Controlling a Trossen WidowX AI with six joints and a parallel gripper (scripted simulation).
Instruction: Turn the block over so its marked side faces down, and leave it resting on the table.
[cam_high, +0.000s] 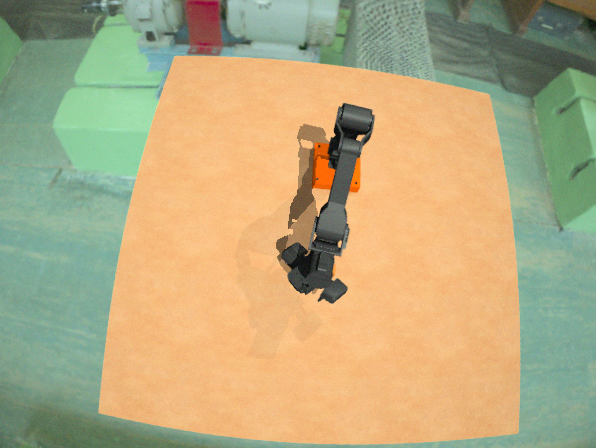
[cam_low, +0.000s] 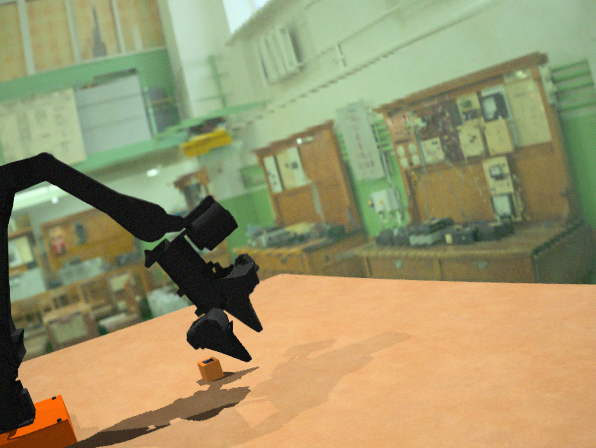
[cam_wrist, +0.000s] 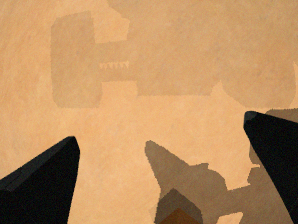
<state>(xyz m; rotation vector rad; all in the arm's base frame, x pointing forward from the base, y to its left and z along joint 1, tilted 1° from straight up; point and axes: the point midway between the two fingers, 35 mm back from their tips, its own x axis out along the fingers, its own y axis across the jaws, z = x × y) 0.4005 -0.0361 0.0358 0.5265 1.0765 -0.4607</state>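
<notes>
Now: the orange block 70 mm behind my gripper tip, 60 mm to the left of it and 20 mm below it.
</notes>
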